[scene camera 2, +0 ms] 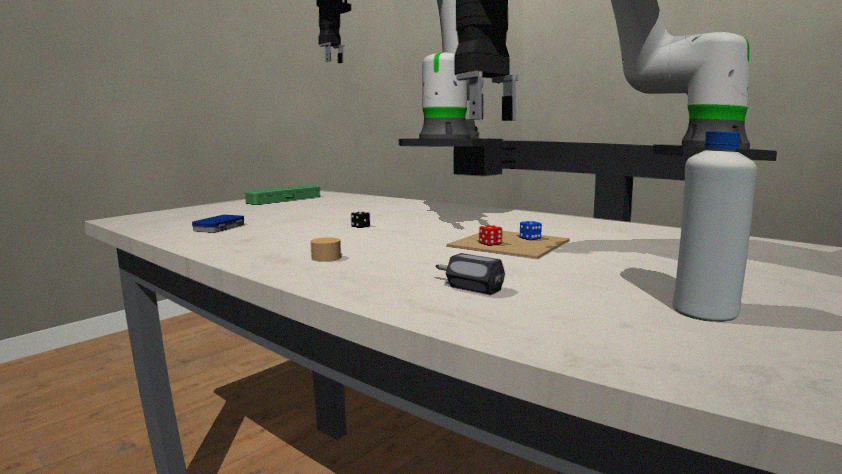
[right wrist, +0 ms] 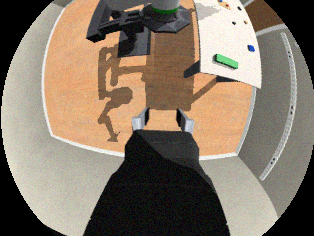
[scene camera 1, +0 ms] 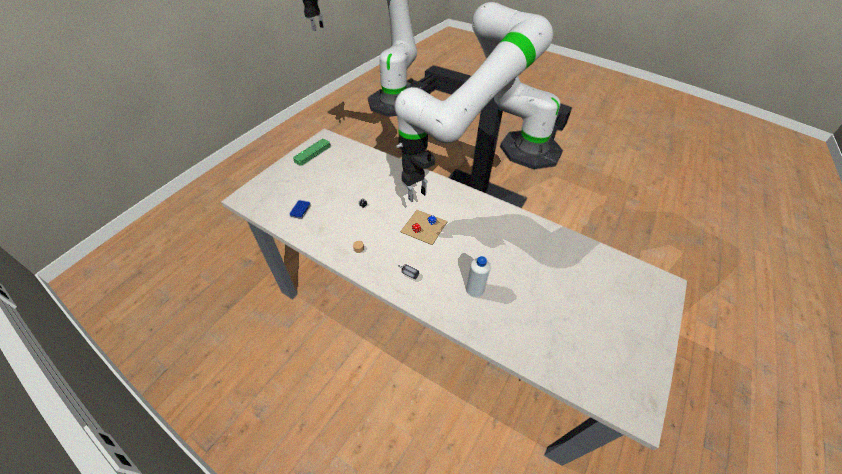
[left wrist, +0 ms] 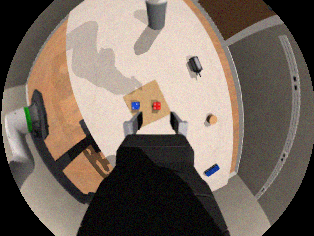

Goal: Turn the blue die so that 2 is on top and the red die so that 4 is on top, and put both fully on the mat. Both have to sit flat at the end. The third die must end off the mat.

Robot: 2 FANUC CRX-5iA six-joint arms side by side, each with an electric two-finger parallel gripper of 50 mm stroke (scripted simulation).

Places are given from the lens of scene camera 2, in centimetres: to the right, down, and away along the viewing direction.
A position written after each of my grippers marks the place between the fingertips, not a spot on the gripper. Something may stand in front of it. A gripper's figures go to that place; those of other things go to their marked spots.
my left gripper point(scene camera 2: 492, 120): 10, -16, 70
my right gripper point(scene camera 2: 334, 62): -30, -61, 171
tan mat point(scene camera 2: 512, 244): 13, 1, 73
